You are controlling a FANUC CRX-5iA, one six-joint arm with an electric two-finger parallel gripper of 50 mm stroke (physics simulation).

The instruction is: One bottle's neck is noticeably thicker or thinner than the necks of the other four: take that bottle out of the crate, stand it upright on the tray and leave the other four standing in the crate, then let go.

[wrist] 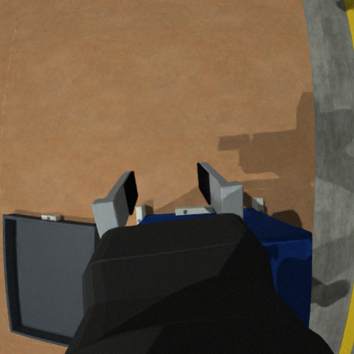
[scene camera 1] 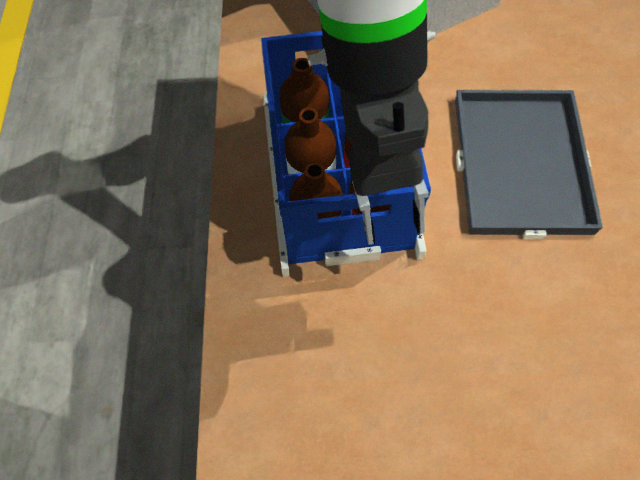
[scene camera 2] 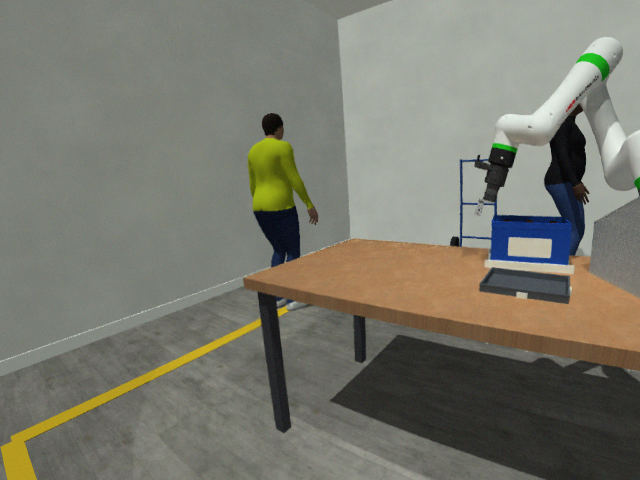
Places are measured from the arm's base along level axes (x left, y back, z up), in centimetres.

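Where they show: gripper, fingertip midpoint: (scene camera 1: 394,232) (scene camera 2: 477,215).
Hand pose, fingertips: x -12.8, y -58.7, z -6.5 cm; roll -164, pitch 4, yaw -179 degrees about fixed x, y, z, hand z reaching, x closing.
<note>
Each offset is from my fingertips to the top centre of the thing. "spot": to the spot under its first point. Level surfaces: height alone.
The blue crate @(dz -1.5, dx -2.9, dy +19.6 cm) (scene camera 1: 310,237) (scene camera 2: 500,245) (wrist: 300,250) stands on the table. Three brown bottles stand upright in its left column in scene camera 1: a back one @(dz -2.7, dx -6.6, dy +28.8 cm) (scene camera 1: 305,98), a middle one @(dz -2.7, dx -7.1, dy +20.1 cm) (scene camera 1: 310,147) and a front one @(dz -2.7, dx -7.6, dy +11.4 cm) (scene camera 1: 315,189). The right column is mostly hidden behind the gripper body. I cannot tell which neck differs. The dark, low-rimmed tray @(spot: dz -18.5, dx +25.8, dy +16.6 cm) (scene camera 1: 522,165) (scene camera 2: 527,282) (wrist: 52,280) bears no bottle. My gripper (scene camera 1: 394,235) (scene camera 2: 479,208) (wrist: 166,179) is open and empty, tilted, above the crate's front right part in scene camera 1.
White locating blocks @(spot: dz -16.1, dx -3.4, dy +4.9 cm) (scene camera 1: 353,255) sit against the crate and a small one (scene camera 1: 534,234) against the tray. The wooden table @(dz -19.0 cm) (scene camera 1: 413,387) (scene camera 2: 392,273) ends left of the crate in scene camera 1. Two people (scene camera 2: 272,175) (scene camera 2: 568,170) and a blue hand truck (scene camera 2: 461,186) are beyond the table.
</note>
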